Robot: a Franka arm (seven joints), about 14 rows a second.
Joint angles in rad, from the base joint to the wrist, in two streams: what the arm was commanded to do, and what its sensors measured. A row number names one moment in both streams.
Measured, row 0:
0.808, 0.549, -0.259, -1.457, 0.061, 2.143, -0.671
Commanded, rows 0 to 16:
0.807, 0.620, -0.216, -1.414, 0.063, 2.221, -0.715
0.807, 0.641, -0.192, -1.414, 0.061, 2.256, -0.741
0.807, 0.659, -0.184, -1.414, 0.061, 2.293, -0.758
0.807, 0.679, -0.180, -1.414, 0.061, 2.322, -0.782
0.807, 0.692, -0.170, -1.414, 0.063, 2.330, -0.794
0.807, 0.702, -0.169, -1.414, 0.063, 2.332, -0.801
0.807, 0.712, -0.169, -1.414, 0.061, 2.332, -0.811
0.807, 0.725, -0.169, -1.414, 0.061, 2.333, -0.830
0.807, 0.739, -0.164, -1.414, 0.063, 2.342, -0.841
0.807, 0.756, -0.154, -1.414, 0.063, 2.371, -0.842
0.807, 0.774, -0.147, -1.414, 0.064, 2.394, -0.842
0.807, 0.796, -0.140, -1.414, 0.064, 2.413, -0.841
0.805, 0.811, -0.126, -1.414, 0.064, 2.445, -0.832
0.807, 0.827, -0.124, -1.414, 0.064, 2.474, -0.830
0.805, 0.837, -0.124, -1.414, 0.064, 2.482, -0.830
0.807, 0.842, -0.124, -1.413, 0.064, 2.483, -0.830
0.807, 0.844, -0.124, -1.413, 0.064, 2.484, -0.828
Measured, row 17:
0.813, 0.818, -0.128, -1.453, 0.061, 2.473, -0.826
